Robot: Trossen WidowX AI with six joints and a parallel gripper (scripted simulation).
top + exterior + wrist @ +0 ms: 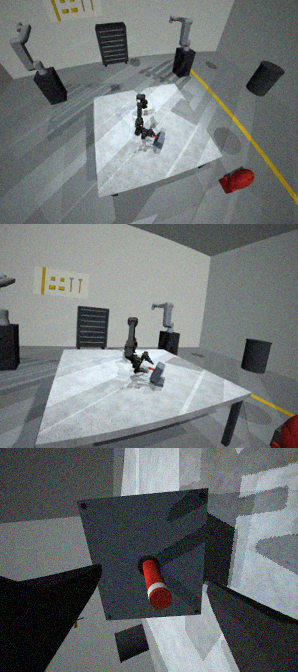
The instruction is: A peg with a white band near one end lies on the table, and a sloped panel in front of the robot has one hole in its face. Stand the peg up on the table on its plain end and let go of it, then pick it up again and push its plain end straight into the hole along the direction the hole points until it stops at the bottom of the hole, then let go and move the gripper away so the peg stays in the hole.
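Now: gripper tip right at the red peg. The rest, counted from my gripper tip: sloped panel: 40 mm to the left, 40 mm ahead, 10 mm below.
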